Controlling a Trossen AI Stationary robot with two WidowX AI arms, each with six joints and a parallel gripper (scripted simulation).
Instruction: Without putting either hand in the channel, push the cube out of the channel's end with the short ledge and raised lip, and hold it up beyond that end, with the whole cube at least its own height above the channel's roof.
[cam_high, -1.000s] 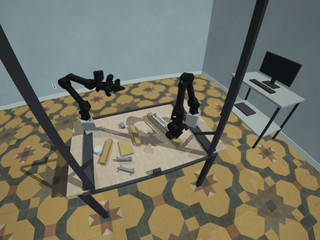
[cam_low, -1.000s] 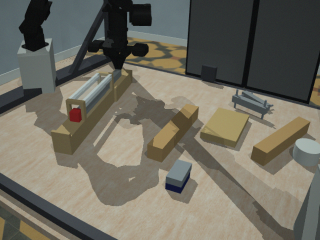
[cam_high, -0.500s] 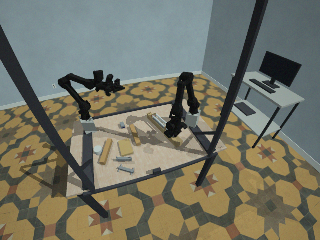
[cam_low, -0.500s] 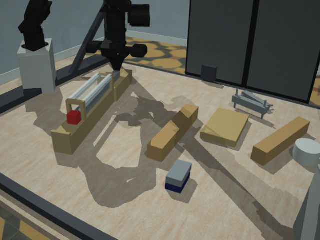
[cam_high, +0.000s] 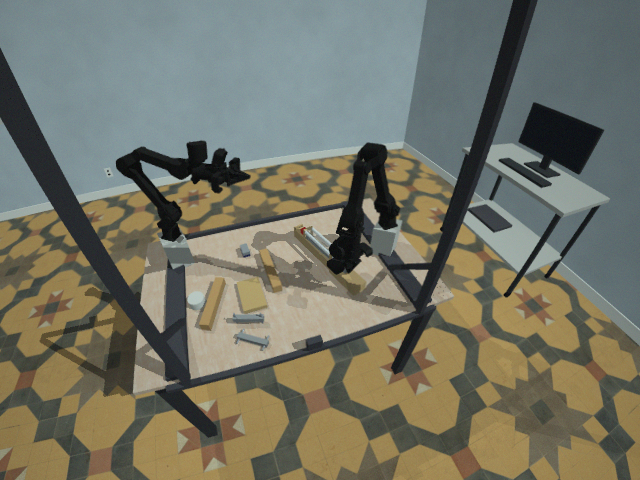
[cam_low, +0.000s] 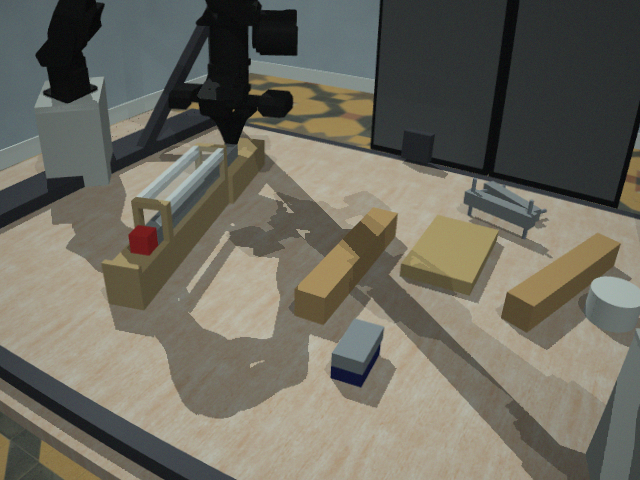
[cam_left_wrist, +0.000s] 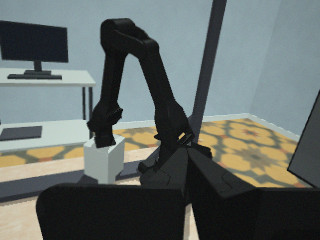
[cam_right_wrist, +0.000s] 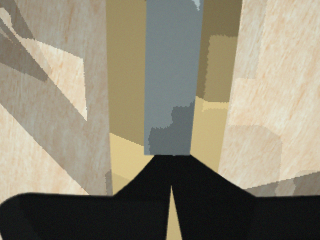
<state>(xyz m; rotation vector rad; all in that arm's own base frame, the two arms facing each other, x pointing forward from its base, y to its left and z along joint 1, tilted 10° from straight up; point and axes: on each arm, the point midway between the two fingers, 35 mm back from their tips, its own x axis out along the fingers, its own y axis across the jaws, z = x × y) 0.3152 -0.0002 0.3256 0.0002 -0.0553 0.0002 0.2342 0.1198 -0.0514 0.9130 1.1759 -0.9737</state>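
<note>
Right now the red cube is 27 cm ahead of my right hand, 16 cm to the left of it and 3 cm below it. Also, from my right hand: flat tan slab (39 cm to the left, 8 cm below, 5 cm behind); blue box (43 cm to the left, 20 cm ahead, 7 cm below); channel (16 cm ahead, 9 cm to the left, 3 cm below).
</note>
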